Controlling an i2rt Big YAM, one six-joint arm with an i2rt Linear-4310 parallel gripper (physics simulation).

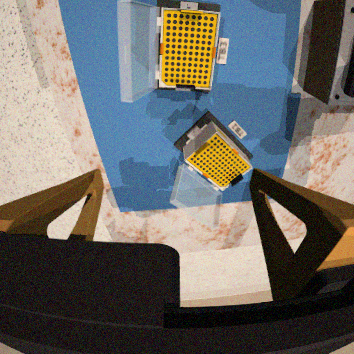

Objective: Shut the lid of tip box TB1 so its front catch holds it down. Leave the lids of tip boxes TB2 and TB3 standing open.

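Frame: origin at the arm's base, x left, y ahead, z down, level; metres.
Seen in the pictures: gripper, fingertip midpoint: (176, 176).
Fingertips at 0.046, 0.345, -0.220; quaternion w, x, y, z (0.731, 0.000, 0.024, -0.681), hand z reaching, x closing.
Observation:
A point is followed by its place in that frame, as x, y, z.
The lower tip box (219, 159) @[0.204, 0.260, 0.030], with yellow rack, sits turned at an angle; its small label (237, 129) @[0.167, 0.211, 0.085] is hard to read but looks like TB1. Its clear lid (196, 194) @[0.260, 0.312, -0.008] stands open on the lower-left side, away from the label side. The upper tip box (189, 50) @[-0.003, 0.313, 0.029] has a sideways label (223, 51) @[0.006, 0.246, 0.085] that looks like TB3, and its clear lid (137, 50) @[-0.013, 0.386, -0.011] stands open on the left. TB2 does not show. My gripper (176, 176) @[0.046, 0.345, -0.220] is open and empty above the table, the lower box showing between its fingertips, nearer the right one. The front catches cannot be made out clearly.
Both boxes rest on a blue mat (95, 65) @[0.009, 0.482, 0.087] with dark shadows across it. A grey and dark block-shaped device (320, 55) @[0.003, 0.071, 0.047] stands at the upper right, beside the mat. A rust-speckled pale surface (322, 145) @[0.223, -0.027, 0.090] borders the mat, with a speckled pale area at the left.

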